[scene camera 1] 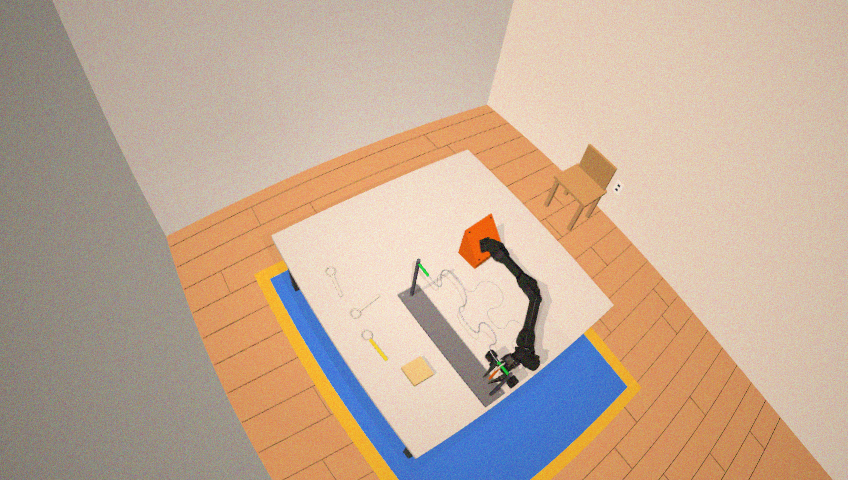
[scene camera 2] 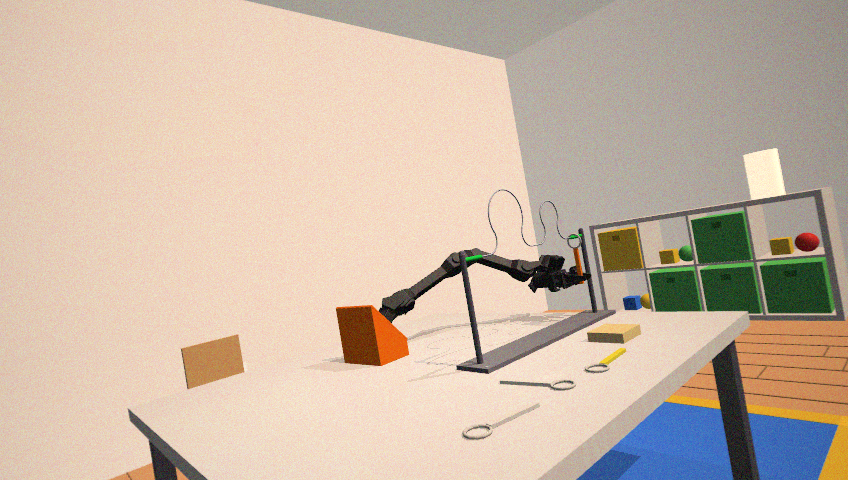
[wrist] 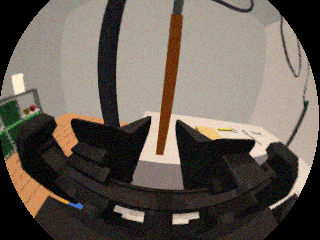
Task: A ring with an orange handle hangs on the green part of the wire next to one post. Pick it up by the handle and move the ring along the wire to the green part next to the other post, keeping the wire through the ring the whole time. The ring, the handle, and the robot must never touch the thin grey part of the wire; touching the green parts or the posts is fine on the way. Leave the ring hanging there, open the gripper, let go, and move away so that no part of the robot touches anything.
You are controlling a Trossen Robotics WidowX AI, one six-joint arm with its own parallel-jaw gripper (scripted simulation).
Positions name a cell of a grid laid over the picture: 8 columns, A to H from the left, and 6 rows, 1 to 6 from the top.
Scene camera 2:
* my gripper: F4
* tan block: F5
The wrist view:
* my gripper: E4
